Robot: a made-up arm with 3 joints. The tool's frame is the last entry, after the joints. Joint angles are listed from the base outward. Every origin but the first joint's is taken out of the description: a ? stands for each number. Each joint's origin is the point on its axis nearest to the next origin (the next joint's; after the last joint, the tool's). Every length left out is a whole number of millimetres.
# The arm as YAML. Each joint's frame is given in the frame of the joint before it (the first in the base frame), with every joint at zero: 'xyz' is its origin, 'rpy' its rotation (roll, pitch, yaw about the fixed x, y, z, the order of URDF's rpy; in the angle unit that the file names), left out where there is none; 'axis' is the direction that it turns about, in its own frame. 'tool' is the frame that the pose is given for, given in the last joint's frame.
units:
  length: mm
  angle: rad
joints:
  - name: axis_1
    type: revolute
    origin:
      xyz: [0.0, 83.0, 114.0]
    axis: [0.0, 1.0, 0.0]
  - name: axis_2
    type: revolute
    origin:
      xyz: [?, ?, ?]
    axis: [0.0, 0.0, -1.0]
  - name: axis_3
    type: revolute
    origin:
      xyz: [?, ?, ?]
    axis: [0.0, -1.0, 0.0]
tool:
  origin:
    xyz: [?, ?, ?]
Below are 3 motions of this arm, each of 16 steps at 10 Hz.
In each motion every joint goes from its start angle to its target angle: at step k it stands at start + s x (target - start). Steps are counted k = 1, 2, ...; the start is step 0. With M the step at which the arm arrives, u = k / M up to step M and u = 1 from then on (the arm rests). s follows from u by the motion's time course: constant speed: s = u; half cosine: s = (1 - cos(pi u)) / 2; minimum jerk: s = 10 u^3 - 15 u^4 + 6 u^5.
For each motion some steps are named. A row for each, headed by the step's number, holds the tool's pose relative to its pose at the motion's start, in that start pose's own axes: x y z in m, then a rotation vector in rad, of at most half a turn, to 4 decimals.
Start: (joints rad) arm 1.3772 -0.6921 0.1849
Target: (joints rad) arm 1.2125 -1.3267 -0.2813
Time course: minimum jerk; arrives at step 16
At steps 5, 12, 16:
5: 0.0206 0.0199 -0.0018 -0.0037 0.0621 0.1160
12: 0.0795 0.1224 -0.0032 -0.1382 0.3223 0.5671
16: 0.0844 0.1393 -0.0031 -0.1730 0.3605 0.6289

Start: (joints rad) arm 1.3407 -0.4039 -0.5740
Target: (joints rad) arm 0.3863 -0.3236 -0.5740
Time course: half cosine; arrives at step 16
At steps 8, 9, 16:
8: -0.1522 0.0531 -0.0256 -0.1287 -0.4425 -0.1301
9: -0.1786 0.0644 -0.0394 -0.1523 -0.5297 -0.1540
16: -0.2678 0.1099 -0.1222 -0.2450 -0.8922 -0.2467

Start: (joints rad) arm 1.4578 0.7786 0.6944
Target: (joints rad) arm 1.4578 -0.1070 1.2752
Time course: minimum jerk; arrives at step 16
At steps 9, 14, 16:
9: 0.0985 0.0854 -0.0502 0.4203 -0.3488 0.3522
14: 0.1345 0.1536 -0.0649 0.7332 -0.5345 0.4916
16: 0.1356 0.1568 -0.0653 0.7477 -0.5419 0.4963

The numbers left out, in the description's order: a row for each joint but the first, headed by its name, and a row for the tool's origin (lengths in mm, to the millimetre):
axis_2: 30.0 0.0 326.0
axis_3: 31.0 -261.0 0.0
tool: 75.0 0.0 -27.0

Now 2 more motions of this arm.
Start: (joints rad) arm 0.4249 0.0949 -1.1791
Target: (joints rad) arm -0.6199 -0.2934 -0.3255
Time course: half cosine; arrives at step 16
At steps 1, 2, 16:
1: -0.0007 -0.0001 -0.0006 -0.0031 -0.0182 0.0023
2: -0.0029 -0.0004 -0.0024 -0.0122 -0.0721 0.0091
16: -0.1266 0.0230 -0.1468 -0.3531 -1.8883 0.2074

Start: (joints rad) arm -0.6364 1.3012 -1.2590
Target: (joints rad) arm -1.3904 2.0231 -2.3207
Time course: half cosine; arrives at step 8
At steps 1, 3, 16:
1: 0.0021 -0.0073 -0.0136 0.0343 0.0331 0.0187
3: 0.0224 -0.0441 -0.1092 0.2542 0.2882 0.1958
16: 0.0728 -0.0506 -0.3071 0.5297 1.0323 0.9439

